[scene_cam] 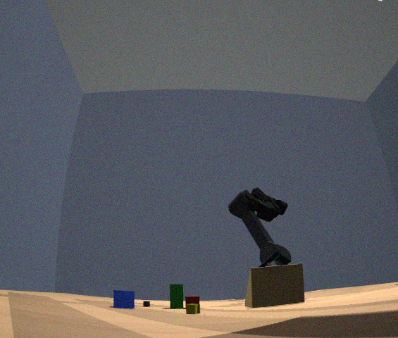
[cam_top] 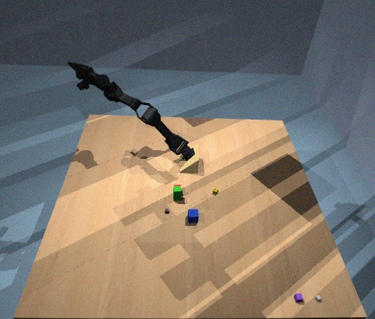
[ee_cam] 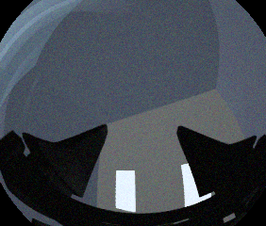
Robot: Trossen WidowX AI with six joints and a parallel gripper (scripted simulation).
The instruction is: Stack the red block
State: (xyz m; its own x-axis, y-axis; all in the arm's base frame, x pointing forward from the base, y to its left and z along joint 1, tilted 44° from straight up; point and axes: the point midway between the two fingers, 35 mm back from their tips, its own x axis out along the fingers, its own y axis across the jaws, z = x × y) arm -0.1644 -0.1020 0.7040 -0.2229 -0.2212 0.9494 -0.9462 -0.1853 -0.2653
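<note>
My gripper tip is 45 cm short of the red block, 49 cm to the right of it and 48 cm above it. Also, from my gripper tip: small dark cube 57 cm ahead, 43 cm to the left, 49 cm below; blue cube 63 cm ahead, 54 cm to the left, 47 cm below; small yellow cube 47 cm ahead, 68 cm to the left, 48 cm below.
</note>
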